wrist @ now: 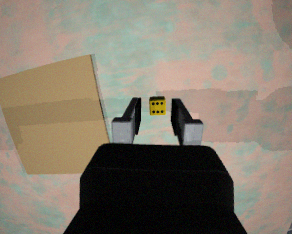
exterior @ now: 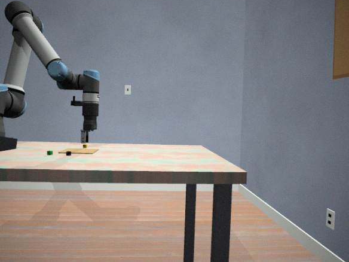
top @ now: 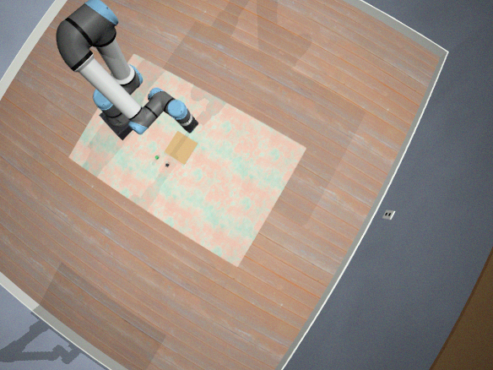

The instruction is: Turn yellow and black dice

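Now: hand 3 cm above the yellow die. Also, from my hand: black die 25 cm to the right, 3 cm below, 1 cm ahead; tan mat 13 cm to the right, 4 cm below, 1 cm ahead; green die 25 cm to the right, 7 cm behind, 3 cm below.
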